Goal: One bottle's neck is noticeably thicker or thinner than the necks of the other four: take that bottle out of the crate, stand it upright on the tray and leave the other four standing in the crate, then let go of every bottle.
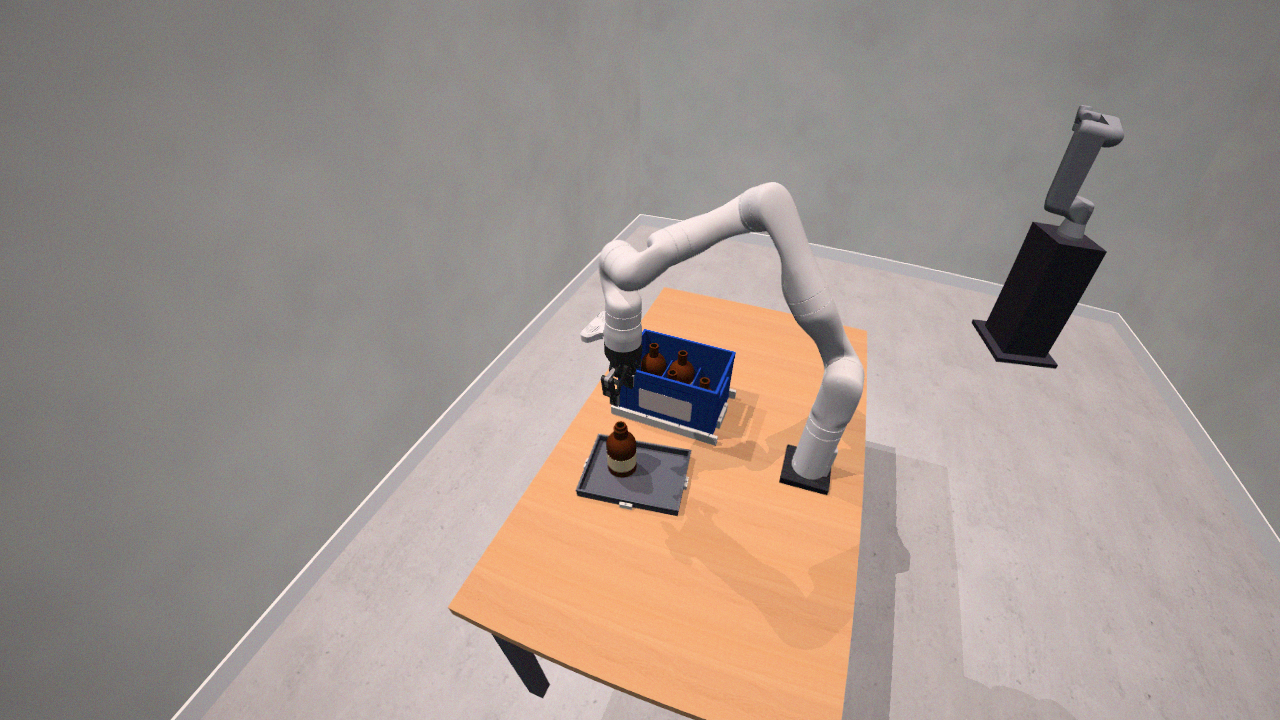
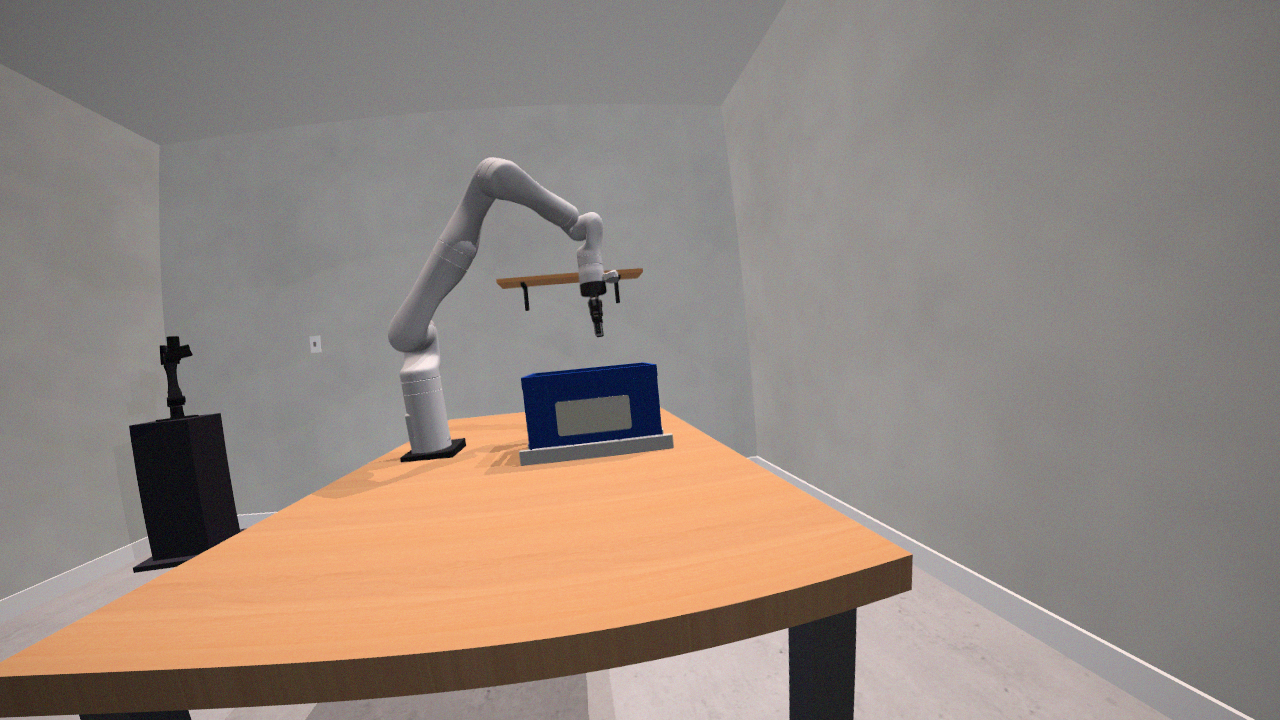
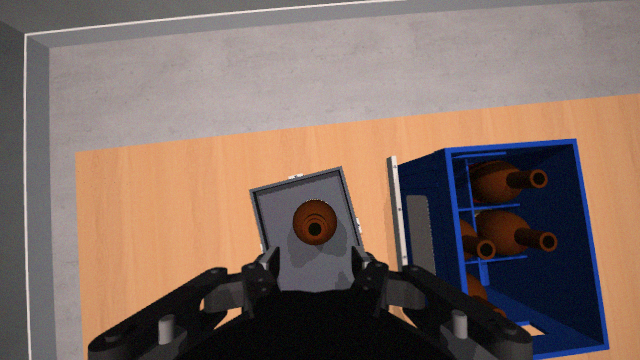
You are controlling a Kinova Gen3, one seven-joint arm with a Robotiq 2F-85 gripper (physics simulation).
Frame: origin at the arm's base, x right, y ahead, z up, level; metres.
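Seen in the pictures: gripper, fingertip midpoint: (image 1: 622,395) (image 2: 599,336) (image 3: 315,258); arm's base at its link origin: (image 1: 808,465) (image 2: 432,447).
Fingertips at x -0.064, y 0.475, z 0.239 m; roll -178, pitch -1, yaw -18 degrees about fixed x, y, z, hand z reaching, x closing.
Observation:
Offsets run from my fingertips to a thing's top centre. Level surfaces: height alone.
A brown bottle @(dy +0.006, dx +0.001, dz -0.096 m) (image 1: 621,450) (image 3: 314,212) with a cream label stands upright on the dark grey tray (image 1: 662,476) (image 3: 275,205). Its neck looks thicker than those in the crate. The blue crate @(dy -0.102, dx +0.252, dz -0.081 m) (image 1: 708,411) (image 2: 590,379) (image 3: 430,175) holds the other brown bottles: one @(dy -0.029, dx +0.315, dz -0.093 m) (image 1: 654,361) (image 3: 492,182), a second @(dy -0.112, dx +0.295, dz -0.093 m) (image 1: 682,368) (image 3: 500,232), a third @(dy -0.093, dx +0.208, dz -0.093 m) (image 3: 467,240) and a fourth @(dy -0.180, dx +0.190, dz -0.093 m) (image 3: 475,286), partly hidden by the wall. They appear upright in their compartments. My gripper (image 1: 617,387) (image 2: 598,335) (image 3: 315,258) is open and empty, above the tray bottle's neck and apart from it.
Light rails (image 1: 662,425) (image 2: 595,449) (image 3: 398,210) run along the crate's base beside the tray. The arm's black base plate (image 1: 804,483) (image 2: 433,452) is on the wooden table @(dz -0.256 m) (image 1: 572,573) (image 2: 501,555). A second arm stands on a dark pedestal (image 1: 1047,291) (image 2: 183,488) away from the table.

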